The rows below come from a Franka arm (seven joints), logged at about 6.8 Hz.
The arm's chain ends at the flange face. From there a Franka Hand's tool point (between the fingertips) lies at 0.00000 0.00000 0.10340 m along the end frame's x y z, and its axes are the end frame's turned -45 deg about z.
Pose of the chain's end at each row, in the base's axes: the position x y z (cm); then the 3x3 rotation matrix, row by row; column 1 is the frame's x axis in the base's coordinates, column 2 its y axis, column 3 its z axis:
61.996, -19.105, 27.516; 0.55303, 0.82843, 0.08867; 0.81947, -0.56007, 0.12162; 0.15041, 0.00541, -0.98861
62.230, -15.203, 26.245; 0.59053, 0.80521, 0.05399; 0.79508, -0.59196, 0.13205; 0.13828, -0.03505, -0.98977
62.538, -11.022, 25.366; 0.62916, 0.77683, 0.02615; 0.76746, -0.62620, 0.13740; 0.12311, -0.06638, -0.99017
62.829, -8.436, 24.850; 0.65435, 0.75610, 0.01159; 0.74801, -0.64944, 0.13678; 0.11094, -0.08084, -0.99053
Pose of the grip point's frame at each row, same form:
62.913, -17.847, 17.294; -0.19474, 0.97684, 0.08867; 0.97548, 0.18342, 0.12162; 0.10253, 0.11018, -0.98861
62.788, -13.838, 16.011; -0.15180, 0.98694, 0.05399; 0.98079, 0.14363, 0.13205; 0.12256, 0.07299, -0.98977
62.808, -9.601, 15.128; -0.10442, 0.99419, 0.02615; 0.98547, 0.09989, 0.13740; 0.13399, 0.04011, -0.99017
62.949, -7.022, 14.608; -0.07195, 0.99734, 0.01159; 0.98815, 0.06970, 0.13678; 0.13561, 0.02128, -0.99053

